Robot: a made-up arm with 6 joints. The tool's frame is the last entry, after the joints.
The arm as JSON. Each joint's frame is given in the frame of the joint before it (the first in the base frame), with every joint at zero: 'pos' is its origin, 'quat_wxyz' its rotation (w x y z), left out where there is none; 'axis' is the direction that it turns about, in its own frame. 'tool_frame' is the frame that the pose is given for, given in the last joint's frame.
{
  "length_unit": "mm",
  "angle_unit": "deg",
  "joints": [
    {
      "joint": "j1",
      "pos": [
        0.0,
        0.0,
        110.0
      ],
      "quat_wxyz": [
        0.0,
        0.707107,
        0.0,
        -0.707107
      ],
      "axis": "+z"
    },
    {
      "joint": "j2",
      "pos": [
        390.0,
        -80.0,
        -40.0
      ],
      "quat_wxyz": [
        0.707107,
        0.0,
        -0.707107,
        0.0
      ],
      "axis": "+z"
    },
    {
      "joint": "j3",
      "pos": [
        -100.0,
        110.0,
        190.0
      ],
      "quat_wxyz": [
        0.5,
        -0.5,
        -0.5,
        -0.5
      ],
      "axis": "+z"
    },
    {
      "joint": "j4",
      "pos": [
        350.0,
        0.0,
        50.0
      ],
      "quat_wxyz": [
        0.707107,
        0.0,
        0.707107,
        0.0
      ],
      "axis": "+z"
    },
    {
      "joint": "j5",
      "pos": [
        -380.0,
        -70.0,
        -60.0
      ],
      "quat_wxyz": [
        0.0,
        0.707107,
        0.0,
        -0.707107
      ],
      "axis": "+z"
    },
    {
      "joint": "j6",
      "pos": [
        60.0,
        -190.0,
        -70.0
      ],
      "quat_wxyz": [
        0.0,
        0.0,
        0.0,
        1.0
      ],
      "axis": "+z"
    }
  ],
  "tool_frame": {
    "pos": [
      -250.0,
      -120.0,
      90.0
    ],
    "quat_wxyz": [
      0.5,
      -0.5,
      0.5,
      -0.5
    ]
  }
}
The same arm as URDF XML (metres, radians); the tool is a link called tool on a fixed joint. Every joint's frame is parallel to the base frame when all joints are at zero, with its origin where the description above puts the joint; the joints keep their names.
<robot name="arm">
  <link name="base"/>
  <link name="link1"/>
  <link name="link2"/>
  <link name="link3"/>
  <link name="link4"/>
  <link name="link5"/>
  <link name="link6"/>
  <link name="tool"/>
  <joint name="j1" type="continuous">
    <parent link="base"/>
    <child link="link1"/>
    <origin xyz="0 0 0.11" rpy="0 0 0"/>
    <axis xyz="-1 0 0"/>
  </joint>
  <joint name="j2" type="continuous">
    <parent link="link1"/>
    <child link="link2"/>
    <origin xyz="0.04 0.08 -0.39" rpy="0 0 0"/>
    <axis xyz="0 0 1"/>
  </joint>
  <joint name="j3" type="continuous">
    <parent link="link2"/>
    <child link="link3"/>
    <origin xyz="0.1 -0.11 0.19" rpy="0 0 0"/>
    <axis xyz="0 -1 0"/>
  </joint>
  <joint name="j4" type="continuous">
    <parent link="link3"/>
    <child link="link4"/>
    <origin xyz="0 -0.05 0.35" rpy="0 0 0"/>
    <axis xyz="0 0 1"/>
  </joint>
  <joint name="j5" type="continuous">
    <parent link="link4"/>
    <child link="link5"/>
    <origin xyz="0.07 -0.38 -0.06" rpy="0 0 0"/>
    <axis xyz="0 -1 0"/>
  </joint>
  <joint name="j6" type="continuous">
    <parent link="link5"/>
    <child link="link6"/>
    <origin xyz="-0.19 0.07 -0.06" rpy="0 0 0"/>
    <axis xyz="0 -1 0"/>
  </joint>
  <joint name="tool_fixed" type="fixed">
    <parent link="link6"/>
    <child link="tool"/>
    <origin xyz="0.12 -0.09 -0.25" rpy="0 0 0"/>
  </joint>
</robot>

